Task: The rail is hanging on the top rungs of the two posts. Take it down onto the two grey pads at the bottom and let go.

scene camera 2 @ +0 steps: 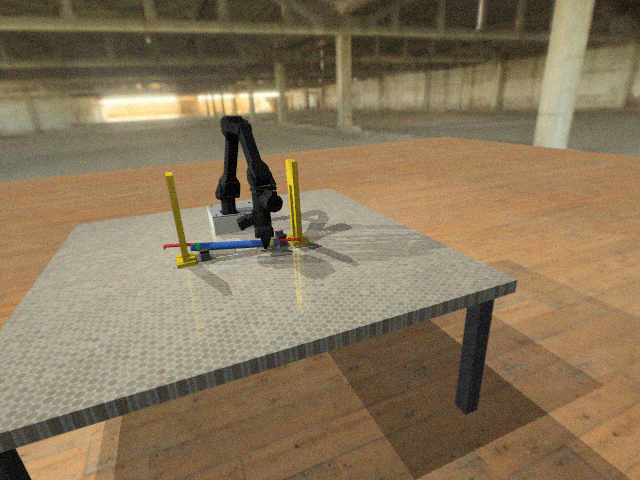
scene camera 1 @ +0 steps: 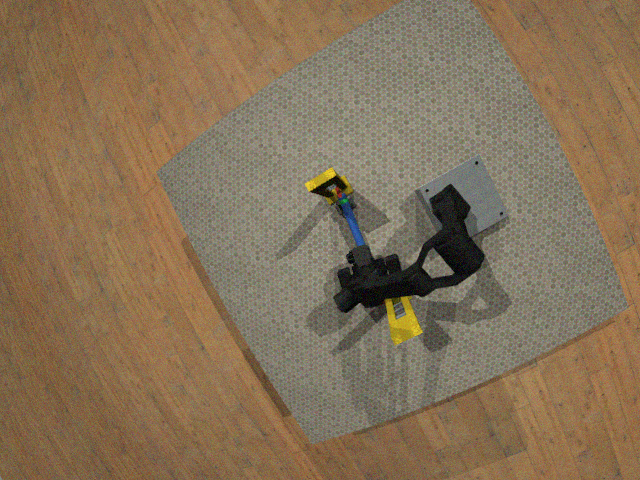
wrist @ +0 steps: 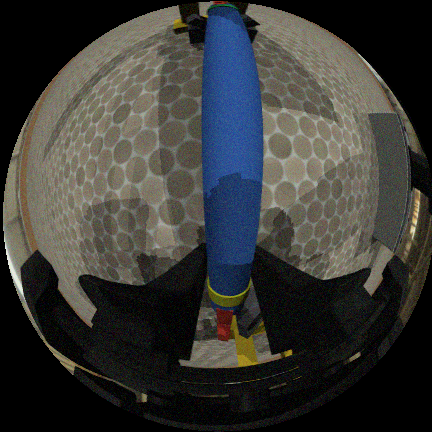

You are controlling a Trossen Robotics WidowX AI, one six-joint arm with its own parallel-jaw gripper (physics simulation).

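Where they show: gripper, fingertip midpoint: (scene camera 2: 265, 247) (wrist: 227, 249); arm's base, link origin: (scene camera 2: 229, 212) (scene camera 1: 443, 202).
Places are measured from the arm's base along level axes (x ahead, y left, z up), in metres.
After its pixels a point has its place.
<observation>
The blue rail (scene camera 1: 353, 224) @(x 0.258, y -0.094, z -0.025 m) (scene camera 2: 227, 244) @(x 0.276, y -0.078, z -0.032 m) (wrist: 231, 125) @(x 0.280, y -0.017, z -0.032 m) with red ends lies low near the table, between the feet of two yellow posts (scene camera 1: 403, 328) @(x 0.276, y 0.172, z 0.206 m) (scene camera 2: 176, 217) @(x 0.278, y -0.223, z 0.094 m) (scene camera 2: 293, 198) @(x 0.304, y 0.168, z 0.097 m). My gripper (scene camera 2: 265, 246) @(x 0.293, y 0.050, z -0.067 m) (wrist: 227, 249) @(x 0.293, y 0.050, z -0.067 m) is shut on the rail near its yellow band (wrist: 229, 299) @(x 0.298, y 0.070, z -0.038 m), one finger on each side. At the green-banded end a dark grey pad (scene camera 2: 205, 255) @(x 0.278, y -0.157, z -0.054 m) (wrist: 197, 31) shows on both sides of the rail in the wrist view. At the yellow-banded end the other pad (scene camera 2: 280, 234) @(x 0.260, y 0.123, z -0.043 m) (wrist: 248, 320) @(x 0.290, y 0.103, z -0.037 m) shows beside the rail, partly hidden by a finger. Whether the rail touches it I cannot tell.
The arm's grey base plate (scene camera 1: 488, 198) @(x -0.120, y 0.065, z -0.006 m) (scene camera 2: 222, 224) @(x 0.042, y -0.042, z -0.033 m) stands on the tiled table (scene camera 1: 439, 93) @(x -0.209, y -0.288, z -0.075 m) (scene camera 2: 206, 320) @(x 0.644, y -0.226, z -0.074 m). The posts rise on either side of the hand. The arm hides part of one post in the overhead view. The table's edges drop to a wooden floor.
</observation>
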